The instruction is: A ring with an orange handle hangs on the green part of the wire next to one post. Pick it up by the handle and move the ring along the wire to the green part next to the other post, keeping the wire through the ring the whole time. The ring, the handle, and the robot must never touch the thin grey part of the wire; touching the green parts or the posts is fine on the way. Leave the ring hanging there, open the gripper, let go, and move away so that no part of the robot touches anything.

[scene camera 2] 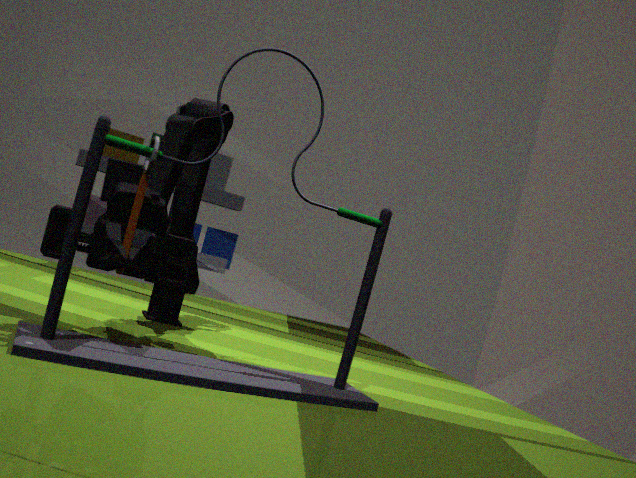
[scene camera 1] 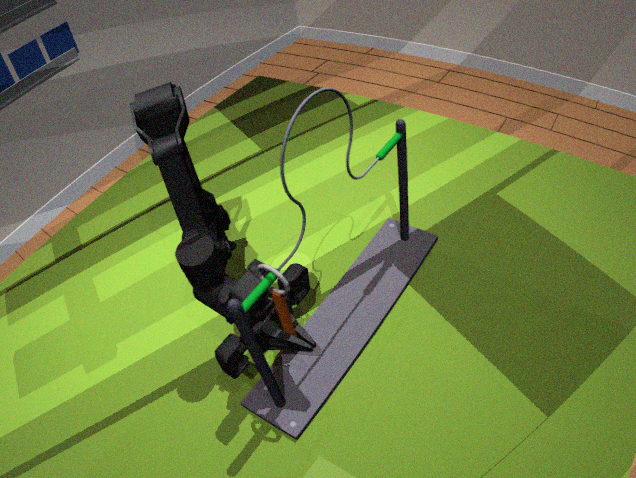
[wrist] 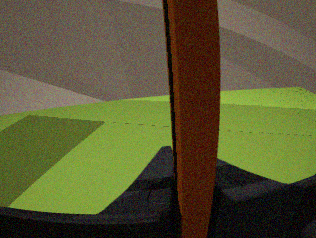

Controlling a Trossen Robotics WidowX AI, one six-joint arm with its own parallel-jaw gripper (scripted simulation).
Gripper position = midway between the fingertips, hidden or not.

The gripper [scene camera 2: 127, 262] holds a ring [scene camera 2: 148, 165].
The ring also shows in scene camera 1 [scene camera 1: 278, 297] and in the wrist view [wrist: 192, 41]. The gripper is seen too in scene camera 1 [scene camera 1: 314, 347] and in the wrist view [wrist: 174, 154].
